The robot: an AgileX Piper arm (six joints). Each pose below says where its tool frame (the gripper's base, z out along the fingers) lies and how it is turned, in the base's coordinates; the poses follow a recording.
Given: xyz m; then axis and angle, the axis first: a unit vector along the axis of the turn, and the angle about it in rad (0 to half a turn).
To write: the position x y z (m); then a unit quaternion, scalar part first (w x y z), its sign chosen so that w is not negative. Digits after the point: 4 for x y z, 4 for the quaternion.
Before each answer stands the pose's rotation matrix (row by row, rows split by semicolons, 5 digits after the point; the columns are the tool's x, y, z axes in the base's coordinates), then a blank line. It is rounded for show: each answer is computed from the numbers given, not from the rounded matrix.
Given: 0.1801 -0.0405 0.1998 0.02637 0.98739 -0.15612 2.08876
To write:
-0.49407 0.17457 0.85171; -0.09671 0.96252 -0.25338; -0.86403 -0.20756 -0.45867

0.1801 -0.0405 0.1998 0.5024 0.0228 0.8537 -0.1350
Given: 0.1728 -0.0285 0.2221 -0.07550 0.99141 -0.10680 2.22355
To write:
-0.59821 -0.03547 0.80055; -0.20516 0.97250 -0.11021; -0.77463 -0.23017 -0.58904

0.1728 -0.0285 0.2221 0.4431 -0.0677 0.8888 -0.0957
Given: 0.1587 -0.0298 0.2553 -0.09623 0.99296 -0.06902 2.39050
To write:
-0.71491 -0.11830 0.68913; -0.21250 0.97573 -0.05296; -0.66614 -0.18430 -0.72270

0.1587 -0.0298 0.2553 0.3668 -0.0895 0.9238 -0.0642
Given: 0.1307 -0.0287 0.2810 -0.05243 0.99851 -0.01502 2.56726
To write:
-0.83450 -0.08814 0.54391; -0.10446 0.99453 0.00089; -0.54102 -0.05607 -0.83914

0.1307 -0.0287 0.2810 0.2832 -0.0503 0.9576 -0.0144
